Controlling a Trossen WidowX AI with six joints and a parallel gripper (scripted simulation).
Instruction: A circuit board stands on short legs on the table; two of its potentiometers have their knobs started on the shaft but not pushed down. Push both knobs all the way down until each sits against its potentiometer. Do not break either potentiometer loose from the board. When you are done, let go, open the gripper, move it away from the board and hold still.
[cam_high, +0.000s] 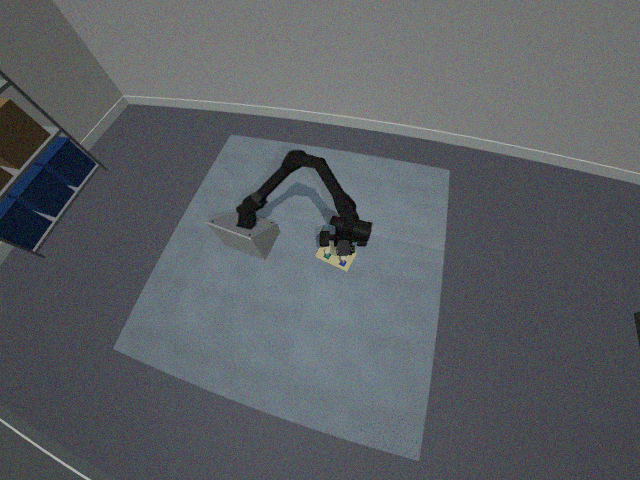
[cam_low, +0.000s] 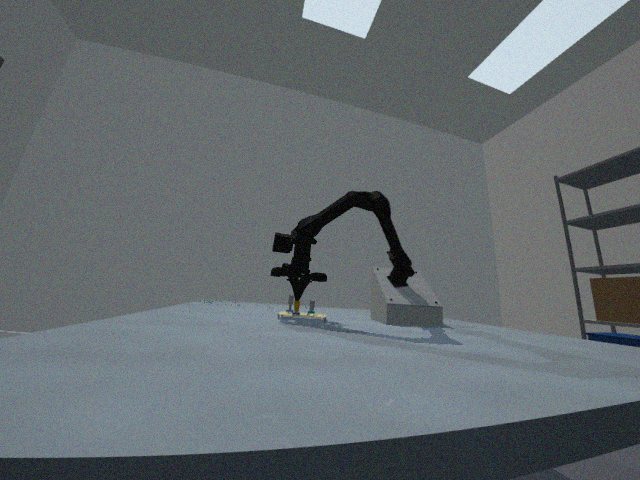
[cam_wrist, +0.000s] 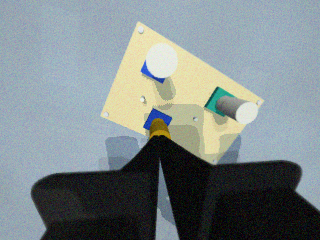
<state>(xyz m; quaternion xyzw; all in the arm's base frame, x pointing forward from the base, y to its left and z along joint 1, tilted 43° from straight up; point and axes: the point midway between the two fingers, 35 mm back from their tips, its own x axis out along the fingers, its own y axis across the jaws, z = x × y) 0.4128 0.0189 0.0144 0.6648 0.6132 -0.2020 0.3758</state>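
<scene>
The orange knob lies 2 cm below my gripper tip. From my gripper tip the other things lie so: grey knob: 6 cm behind, 4 cm to the right, 2 cm below.
</scene>
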